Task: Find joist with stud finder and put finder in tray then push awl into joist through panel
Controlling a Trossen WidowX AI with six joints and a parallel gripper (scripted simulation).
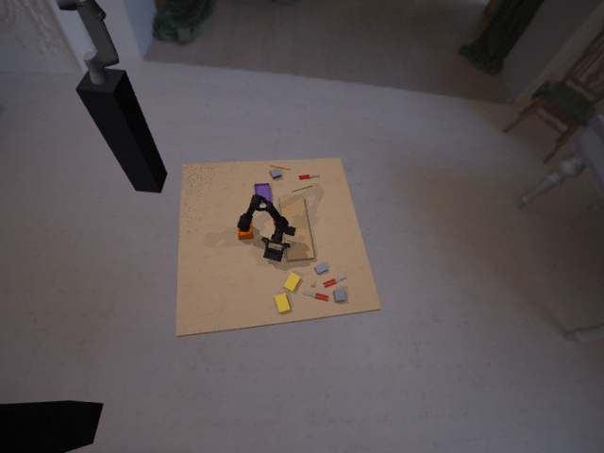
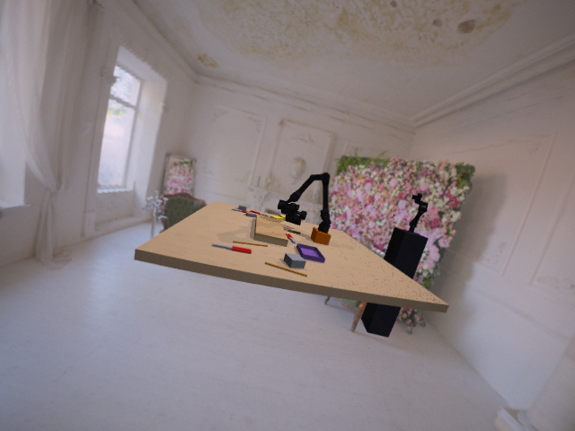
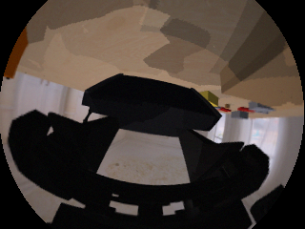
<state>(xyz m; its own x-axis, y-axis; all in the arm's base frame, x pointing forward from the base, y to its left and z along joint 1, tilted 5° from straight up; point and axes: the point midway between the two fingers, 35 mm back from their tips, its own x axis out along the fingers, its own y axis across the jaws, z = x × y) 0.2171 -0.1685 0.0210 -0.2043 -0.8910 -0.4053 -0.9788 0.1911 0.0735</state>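
My gripper tip is 140 mm to the right of the awl and 90 mm above it. Also, from my gripper tip: stud finder 10 mm below, 10 mm behind; then purple tray 540 mm to the left, 120 mm behind, 90 mm below.
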